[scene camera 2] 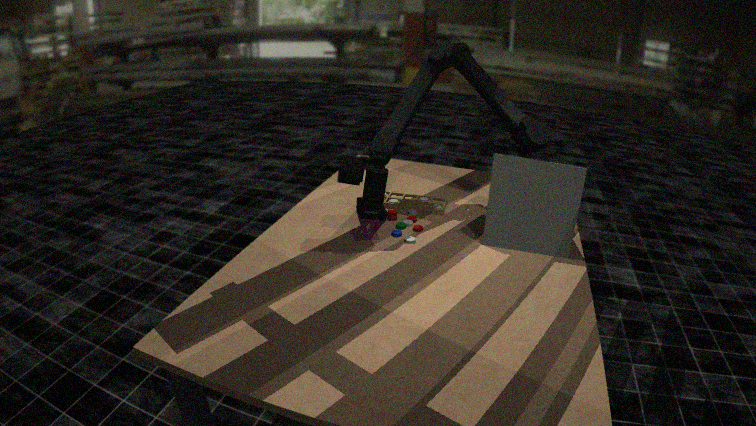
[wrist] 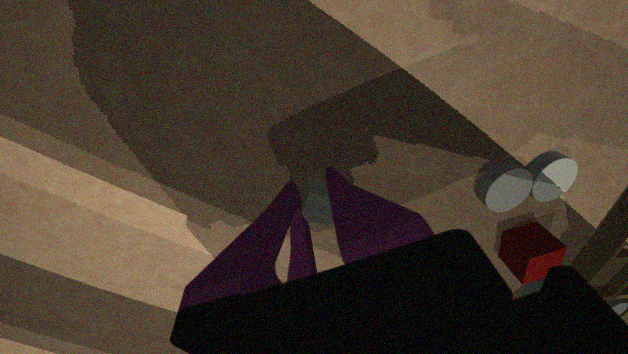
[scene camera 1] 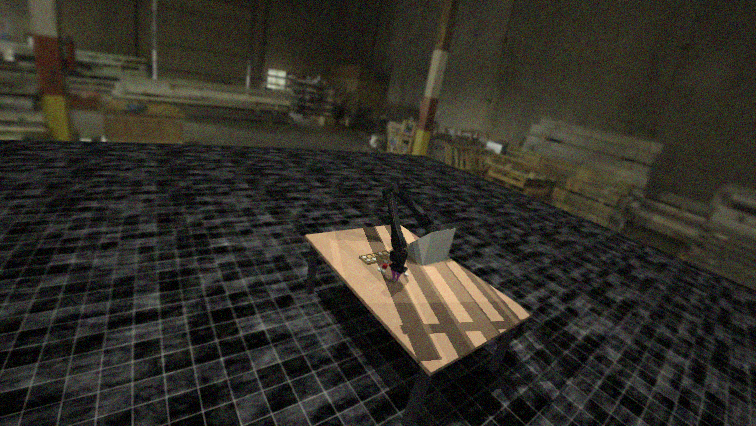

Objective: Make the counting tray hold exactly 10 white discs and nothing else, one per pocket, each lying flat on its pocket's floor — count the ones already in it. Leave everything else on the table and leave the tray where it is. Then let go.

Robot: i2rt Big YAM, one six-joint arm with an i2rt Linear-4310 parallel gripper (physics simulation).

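Note:
My gripper (scene camera 1: 395,278) (scene camera 2: 369,237) (wrist: 313,183), with purple fingers, points down low over the table beside the loose pieces. Its fingers are shut on a small grey cube (wrist: 316,202), which shows dimly between the tips in the wrist view. The wooden counting tray (scene camera 2: 443,205) stands behind the gripper and holds several white discs; its full count is not clear. Two pale discs (wrist: 509,190) (wrist: 556,173) lie close together on the table at the right of the wrist view. More loose white discs (scene camera 2: 410,239) (scene camera 2: 408,222) lie right of the gripper in scene camera 2.
A red cube (scene camera 2: 392,214) (wrist: 532,250) stands between gripper and tray. A blue disc (scene camera 2: 396,233), a green disc (scene camera 2: 401,225) and red discs (scene camera 2: 417,228) (scene camera 2: 412,218) lie nearby. A tall grey panel (scene camera 1: 433,247) (scene camera 2: 534,206) stands on the table toward the arm's base.

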